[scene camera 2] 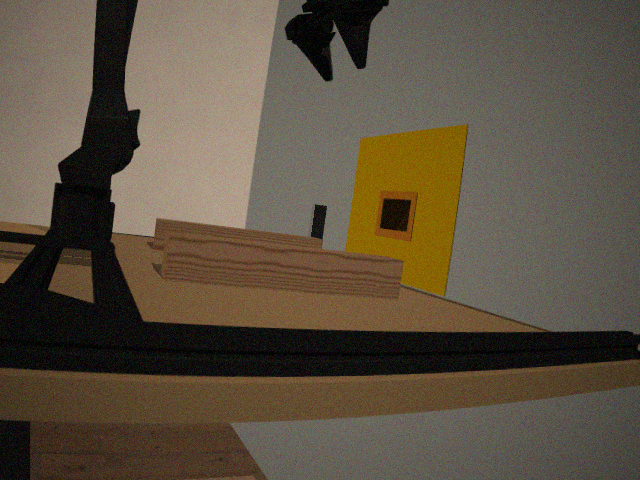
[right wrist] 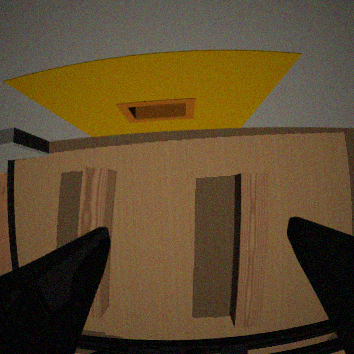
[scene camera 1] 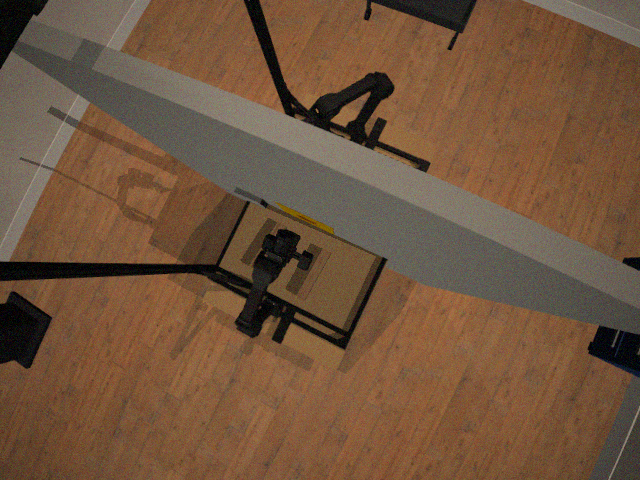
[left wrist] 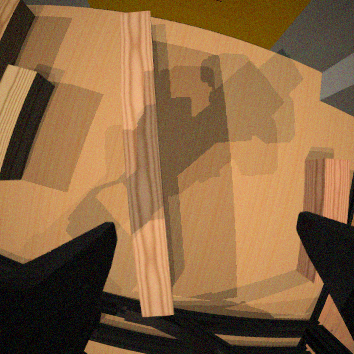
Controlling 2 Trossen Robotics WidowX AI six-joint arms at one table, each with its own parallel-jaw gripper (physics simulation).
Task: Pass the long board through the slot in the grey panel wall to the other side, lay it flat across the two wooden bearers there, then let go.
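The long board [left wrist: 142, 165] lies lengthwise over the left arm's table, its top end towards the wall. My left gripper [left wrist: 208, 227] is open and empty above it; the board shows between the fingers, nearer the picture's left finger. Two wooden bearers stand parallel on the right arm's table: one bearer [scene camera 2: 279, 268] [right wrist: 252, 250] and the other bearer [scene camera 2: 232, 229] [right wrist: 95, 200]. My right gripper [scene camera 2: 344, 73] [right wrist: 199, 232] is open and empty, high above them. The slot's orange rim [scene camera 2: 413, 219] [right wrist: 190, 109] sits in a yellow plate [scene camera 2: 423, 165] [right wrist: 240, 80] on the grey panel wall [scene camera 1: 310, 170] [scene camera 2: 542, 206].
On the left arm's table, a pale block [left wrist: 15, 115] stands at the left, another block [left wrist: 12, 17] shows at the top left corner, and a reddish block [left wrist: 336, 187] stands at the right. A black frame rail [scene camera 2: 320, 346] runs along the right arm's table edge.
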